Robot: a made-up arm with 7 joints.
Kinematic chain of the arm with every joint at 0, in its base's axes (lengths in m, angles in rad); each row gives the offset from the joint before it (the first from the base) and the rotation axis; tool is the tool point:
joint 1: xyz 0 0 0.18 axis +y
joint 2: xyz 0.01 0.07 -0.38 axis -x
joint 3: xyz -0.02 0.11 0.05 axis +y
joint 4: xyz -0.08 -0.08 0 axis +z
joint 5: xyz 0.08 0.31 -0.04 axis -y
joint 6: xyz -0.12 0.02 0 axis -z
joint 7: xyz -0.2 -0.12 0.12 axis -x
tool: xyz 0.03 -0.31 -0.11
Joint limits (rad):
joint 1: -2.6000..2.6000
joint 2: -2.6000..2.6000
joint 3: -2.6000..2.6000
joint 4: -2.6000..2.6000
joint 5: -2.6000..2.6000
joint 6: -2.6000..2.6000
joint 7: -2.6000..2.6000
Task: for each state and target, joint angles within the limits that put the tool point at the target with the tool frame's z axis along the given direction. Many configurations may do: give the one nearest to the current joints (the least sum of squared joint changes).
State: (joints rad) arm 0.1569 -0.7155 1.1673 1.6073 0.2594 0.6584 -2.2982
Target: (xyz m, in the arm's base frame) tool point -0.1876 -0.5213 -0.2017 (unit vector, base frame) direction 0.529 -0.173 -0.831
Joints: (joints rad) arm -0.2895 -1.2092 1.4381 1.6774 -0.1661 1.4647 -1.4890
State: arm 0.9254 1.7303 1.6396 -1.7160 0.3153 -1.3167 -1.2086
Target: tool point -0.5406 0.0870 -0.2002 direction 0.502 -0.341 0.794
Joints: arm 0.5877 1.4240 1.3733 -1.0272 0.2020 -1.2095 -1.8216
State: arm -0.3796 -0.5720 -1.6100 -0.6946 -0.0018 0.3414 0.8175
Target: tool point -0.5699 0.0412 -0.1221 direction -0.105 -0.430 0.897
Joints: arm 0.3158 -0.6089 -1.7919 -0.9742 -0.8884 0.1764 1.0952
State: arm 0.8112 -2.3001 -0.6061 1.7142 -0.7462 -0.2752 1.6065
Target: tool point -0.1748 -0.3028 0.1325 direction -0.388 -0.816 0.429
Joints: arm 1.3486 -2.1463 0.2668 1.6505 -1.0647 -0.5937 0.9804
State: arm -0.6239 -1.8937 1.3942 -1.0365 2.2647 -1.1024 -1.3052
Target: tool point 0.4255 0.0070 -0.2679 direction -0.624 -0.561 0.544
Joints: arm -0.7009 -1.5603 1.2764 -1.5116 2.3534 -0.8671 -0.9669
